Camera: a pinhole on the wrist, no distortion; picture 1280 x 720 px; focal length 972.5 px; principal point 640.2 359.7 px. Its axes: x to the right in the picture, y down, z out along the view. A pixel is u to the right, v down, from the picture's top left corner.
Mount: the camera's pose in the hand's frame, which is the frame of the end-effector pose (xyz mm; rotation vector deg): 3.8 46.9 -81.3 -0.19 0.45 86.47
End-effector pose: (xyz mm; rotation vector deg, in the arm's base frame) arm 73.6 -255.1 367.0 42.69 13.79 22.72
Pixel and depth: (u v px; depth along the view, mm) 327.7 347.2 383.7
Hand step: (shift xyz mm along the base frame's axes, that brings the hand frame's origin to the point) 127.5 -232.6 164.5
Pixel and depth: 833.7 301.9 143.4
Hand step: 14.7 19.2 96.0
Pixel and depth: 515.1 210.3 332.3
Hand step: 134.7 -127.5 177.5
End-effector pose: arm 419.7 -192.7 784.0 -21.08 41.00 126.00
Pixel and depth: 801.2 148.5 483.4
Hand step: -181.3 242.1 313.1
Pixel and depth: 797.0 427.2 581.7
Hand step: -107.7 203.4 468.3
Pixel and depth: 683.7 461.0 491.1
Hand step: -40.7 178.8 376.7
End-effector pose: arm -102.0 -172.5 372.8 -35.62 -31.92 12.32
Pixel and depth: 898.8 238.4 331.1
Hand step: -98.6 247.7 108.3
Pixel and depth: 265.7 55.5 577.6
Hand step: -127.0 159.9 518.2
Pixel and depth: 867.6 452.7 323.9
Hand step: -155.2 212.3 77.2
